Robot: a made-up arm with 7 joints. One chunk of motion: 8 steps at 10 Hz.
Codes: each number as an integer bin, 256 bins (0 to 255) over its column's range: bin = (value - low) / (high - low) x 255, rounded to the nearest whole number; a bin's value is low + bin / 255 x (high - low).
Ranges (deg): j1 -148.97..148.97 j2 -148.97..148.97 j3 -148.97..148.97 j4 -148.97..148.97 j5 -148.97..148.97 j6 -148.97..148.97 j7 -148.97..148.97
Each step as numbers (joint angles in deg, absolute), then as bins.
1 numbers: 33.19 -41.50 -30.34 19.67 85.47 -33.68 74.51
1 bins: 156 92 102 144 201 99 191
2 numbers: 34.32 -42.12 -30.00 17.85 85.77 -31.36 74.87
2 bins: 157 91 102 143 201 101 192
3 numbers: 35.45 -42.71 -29.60 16.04 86.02 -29.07 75.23
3 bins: 158 91 102 141 201 103 192
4 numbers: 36.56 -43.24 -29.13 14.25 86.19 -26.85 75.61
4 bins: 159 90 103 140 201 105 192
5 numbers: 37.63 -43.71 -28.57 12.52 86.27 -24.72 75.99
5 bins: 160 90 103 138 201 106 193
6 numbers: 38.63 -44.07 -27.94 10.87 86.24 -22.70 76.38
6 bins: 161 90 104 137 201 108 193
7 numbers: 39.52 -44.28 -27.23 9.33 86.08 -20.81 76.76
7 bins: 161 90 104 135 201 110 193
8 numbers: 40.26 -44.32 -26.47 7.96 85.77 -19.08 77.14
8 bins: 162 90 105 134 201 111 194
